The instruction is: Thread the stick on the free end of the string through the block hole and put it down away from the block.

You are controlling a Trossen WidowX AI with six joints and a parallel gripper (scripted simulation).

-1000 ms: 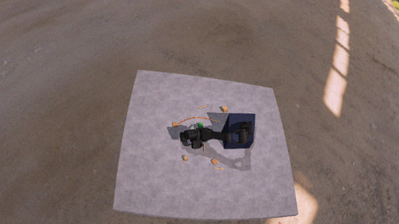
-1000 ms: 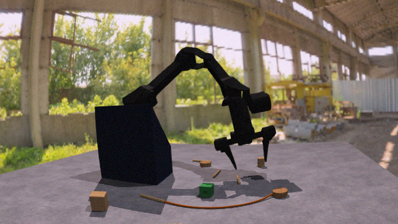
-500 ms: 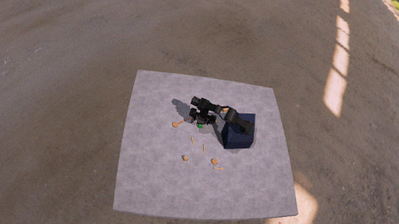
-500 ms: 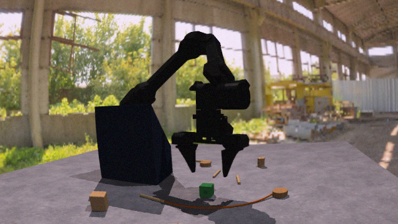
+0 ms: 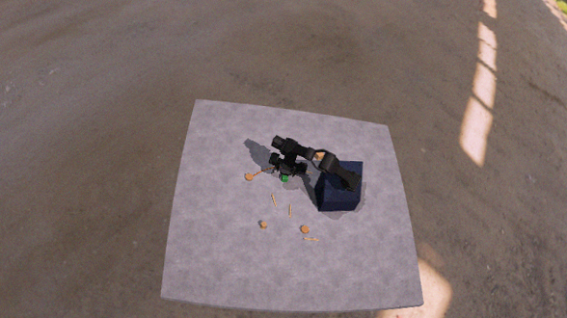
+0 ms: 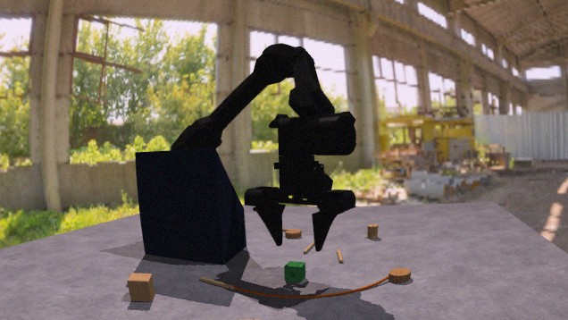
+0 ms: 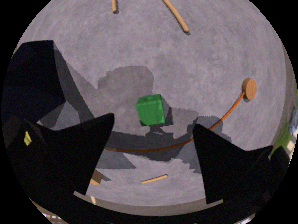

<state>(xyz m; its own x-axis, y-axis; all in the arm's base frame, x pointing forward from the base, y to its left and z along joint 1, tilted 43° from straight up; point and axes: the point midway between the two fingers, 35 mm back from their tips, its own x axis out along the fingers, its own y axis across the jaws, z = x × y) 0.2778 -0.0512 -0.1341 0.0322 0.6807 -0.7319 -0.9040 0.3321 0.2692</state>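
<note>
My gripper tip is 40 mm above the green block and 10 mm past it. From my gripper tip the other things lie so: round wooden button (180 mm ahead, 50 mm below, 20 mm to the right); short wooden cylinder (270 mm to the left, 140 mm ahead, 40 mm below); wooden block (230 mm behind, 160 mm to the right, 40 mm below).
</note>
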